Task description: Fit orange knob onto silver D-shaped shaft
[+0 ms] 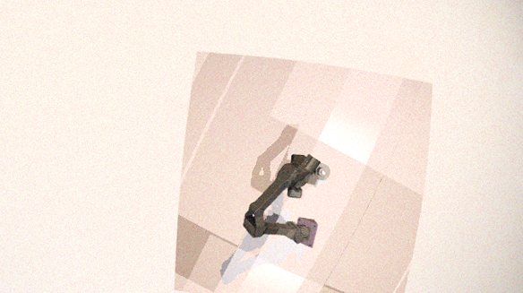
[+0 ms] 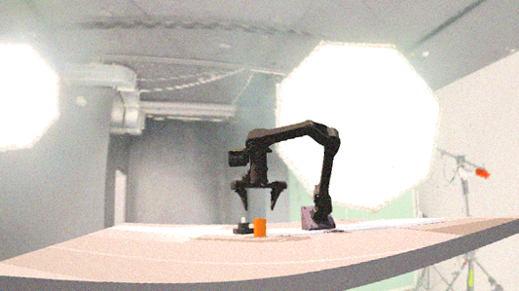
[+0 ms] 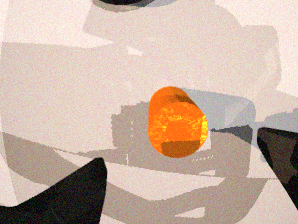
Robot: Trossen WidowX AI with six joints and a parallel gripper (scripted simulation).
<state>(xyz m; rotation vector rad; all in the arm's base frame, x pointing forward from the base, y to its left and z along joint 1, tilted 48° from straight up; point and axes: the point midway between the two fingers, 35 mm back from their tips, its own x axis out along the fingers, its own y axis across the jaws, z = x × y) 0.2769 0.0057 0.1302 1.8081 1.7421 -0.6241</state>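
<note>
The orange knob is 40 mm below my gripper tip. Round my gripper tip: dark round pedestal: 140 mm to the right, 60 mm below, 20 mm ahead.
</note>
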